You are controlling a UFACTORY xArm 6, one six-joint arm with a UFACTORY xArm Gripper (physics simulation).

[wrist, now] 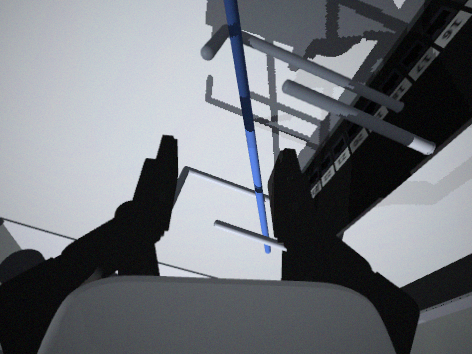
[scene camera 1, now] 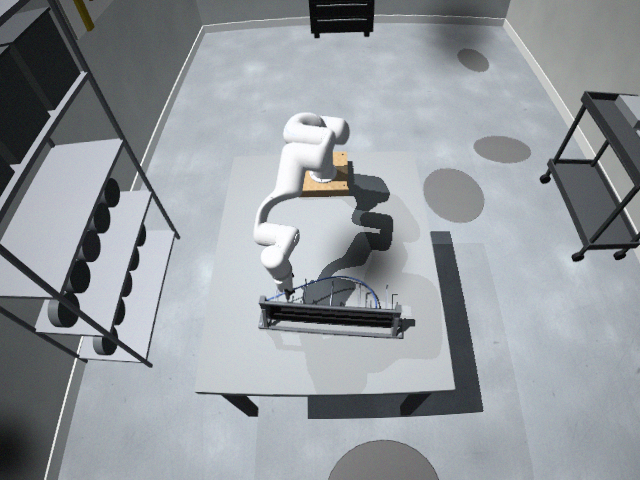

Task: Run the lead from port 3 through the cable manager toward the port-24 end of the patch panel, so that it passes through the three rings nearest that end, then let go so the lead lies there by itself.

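Observation:
The blue lead (scene camera 1: 338, 276) (wrist: 254, 155) arcs behind the patch panel (scene camera 1: 330, 311) (wrist: 400, 131) in the scene view. In the wrist view it runs down between my fingers, and its free end shows near the right finger. My gripper (scene camera 1: 288, 296) (wrist: 227, 160) is open near the port-24 end, its fingers apart on either side of the lead. A grey ring (wrist: 320, 67) is crossed by the lead near its outer corner; a paler ring (wrist: 220, 182) is crossed near the lead's end. Whether the lead lies inside each ring is unclear.
The panel stands on the pale table (scene camera 1: 248, 361); several thin ring bars rise behind it. The arm's wooden base (scene camera 1: 338, 187) is at the table's back. A shelf rack (scene camera 1: 124, 139) stands at the left and a dark cart (scene camera 1: 568, 217) at the right, both off the table.

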